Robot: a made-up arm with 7 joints.
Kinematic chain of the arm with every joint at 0, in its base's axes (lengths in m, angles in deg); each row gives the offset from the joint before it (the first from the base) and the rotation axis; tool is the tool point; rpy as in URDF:
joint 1: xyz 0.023 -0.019 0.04 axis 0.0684 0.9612 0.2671
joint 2: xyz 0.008 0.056 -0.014 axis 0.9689 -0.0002 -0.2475
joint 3: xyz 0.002 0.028 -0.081 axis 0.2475 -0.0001 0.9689
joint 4: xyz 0.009 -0.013 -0.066 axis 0.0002 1 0
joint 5: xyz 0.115 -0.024 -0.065 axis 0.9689 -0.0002 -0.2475
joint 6: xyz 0.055 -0.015 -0.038 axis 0.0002 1 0
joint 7: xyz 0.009 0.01 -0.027 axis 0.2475 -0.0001 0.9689
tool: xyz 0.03 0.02 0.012 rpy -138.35 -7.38 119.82
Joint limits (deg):
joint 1: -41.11..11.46
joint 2: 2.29..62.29
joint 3: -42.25..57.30
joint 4: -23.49..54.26
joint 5: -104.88..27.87
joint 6: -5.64..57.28
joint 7: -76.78..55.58
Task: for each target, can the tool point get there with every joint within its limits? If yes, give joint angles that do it. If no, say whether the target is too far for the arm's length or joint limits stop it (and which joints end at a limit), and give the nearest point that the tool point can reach.
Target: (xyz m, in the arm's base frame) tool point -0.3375 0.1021 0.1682
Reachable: no: joint limits stop it (at a limit: joint 1, joint 2, joint 3, joint 4, joint 6, joint 7) | nearest point -0.0533 0.2941 -0.1931 | short by 0.498 m
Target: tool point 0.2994 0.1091 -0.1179
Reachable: yes | joints -23.07 56.34 -29.57 -5.89 8.14 27.12 44.87
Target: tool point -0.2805 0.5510 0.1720
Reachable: no: too far | nearest point 0.0305 0.3993 -0.0606 | short by 0.417 m
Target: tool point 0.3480 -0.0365 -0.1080
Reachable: yes | joints -30.08 7.92 -14.09 -1.13 0.39 14.14 -1.48
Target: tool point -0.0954 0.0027 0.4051
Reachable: no: joint limits stop it (at a limit: joint 1, joint 2, joint 3, joint 4, joint 5, joint 6, joint 7) | nearest point 0.1841 0.1428 0.2601 | short by 0.345 m
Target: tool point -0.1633 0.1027 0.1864
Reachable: no: joint limits stop it (at a limit: joint 1, joint 2, joint 3, joint 4, joint 5, joint 6, joint 7) | nearest point 0.1518 0.2043 0.2370 | short by 0.335 m
